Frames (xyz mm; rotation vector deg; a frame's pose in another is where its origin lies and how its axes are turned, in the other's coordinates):
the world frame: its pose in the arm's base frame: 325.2 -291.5 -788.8 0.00 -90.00 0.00
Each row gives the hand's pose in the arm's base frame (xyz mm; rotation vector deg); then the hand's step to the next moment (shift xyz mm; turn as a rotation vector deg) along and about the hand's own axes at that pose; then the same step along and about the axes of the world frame.
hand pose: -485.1 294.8 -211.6 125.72 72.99 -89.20
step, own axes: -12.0 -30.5 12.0 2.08 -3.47 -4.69
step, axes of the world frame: 14.6 5.7 31.2 1.46 5.94 -0.98
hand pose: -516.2 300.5 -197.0 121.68 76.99 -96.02
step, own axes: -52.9 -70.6 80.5 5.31 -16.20 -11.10
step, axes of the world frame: 42.2 -33.6 106.6 6.39 19.05 3.19
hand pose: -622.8 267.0 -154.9 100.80 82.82 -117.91
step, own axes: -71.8 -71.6 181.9 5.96 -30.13 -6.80
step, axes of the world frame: 81.7 -117.8 151.0 13.65 24.20 14.75
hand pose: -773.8 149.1 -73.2 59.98 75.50 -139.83
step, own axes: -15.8 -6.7 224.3 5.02 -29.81 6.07
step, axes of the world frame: 95.7 -175.5 103.2 18.69 13.71 20.33
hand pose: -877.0 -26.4 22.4 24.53 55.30 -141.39
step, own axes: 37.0 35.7 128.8 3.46 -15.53 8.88
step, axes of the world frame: 54.9 -124.1 28.4 13.41 2.90 11.99
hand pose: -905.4 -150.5 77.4 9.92 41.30 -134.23
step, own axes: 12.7 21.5 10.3 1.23 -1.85 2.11
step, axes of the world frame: -4.9 -26.1 -4.7 2.23 -0.69 1.99
